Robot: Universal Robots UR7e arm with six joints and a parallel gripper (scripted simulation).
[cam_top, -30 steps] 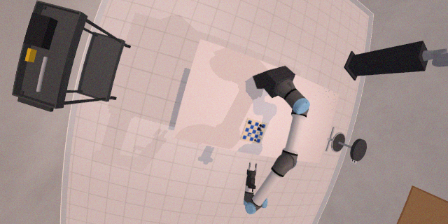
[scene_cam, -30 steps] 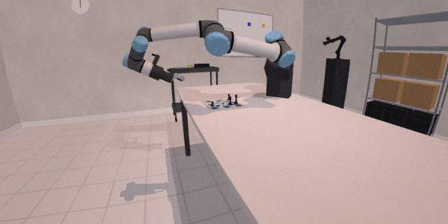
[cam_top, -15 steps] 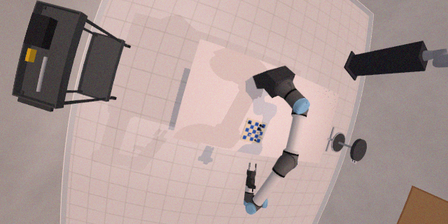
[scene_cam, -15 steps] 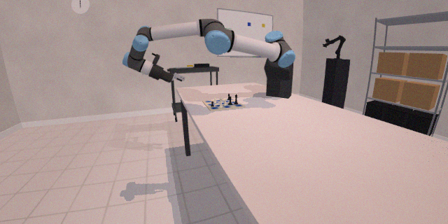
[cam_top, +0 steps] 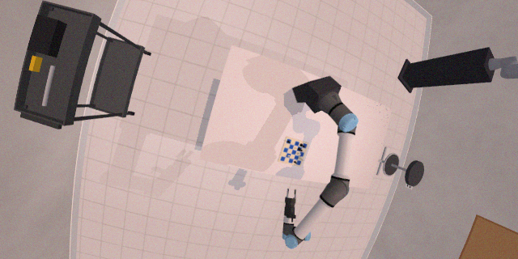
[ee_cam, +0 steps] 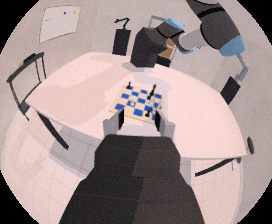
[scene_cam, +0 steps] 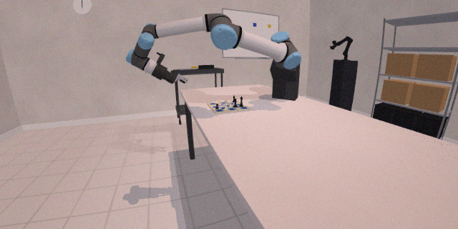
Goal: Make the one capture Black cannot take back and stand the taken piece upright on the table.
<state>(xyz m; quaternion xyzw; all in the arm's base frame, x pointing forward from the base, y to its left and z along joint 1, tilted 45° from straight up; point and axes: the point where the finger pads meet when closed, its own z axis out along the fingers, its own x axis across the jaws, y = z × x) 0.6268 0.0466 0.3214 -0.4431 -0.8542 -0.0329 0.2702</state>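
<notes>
Right now the black pawn is 18 cm behind my hand, 2 cm to the right of it and 16 cm below it. Round my hand: blue-and-cream chessboard (25 cm behind, 7 cm to the right, 18 cm below).
</notes>
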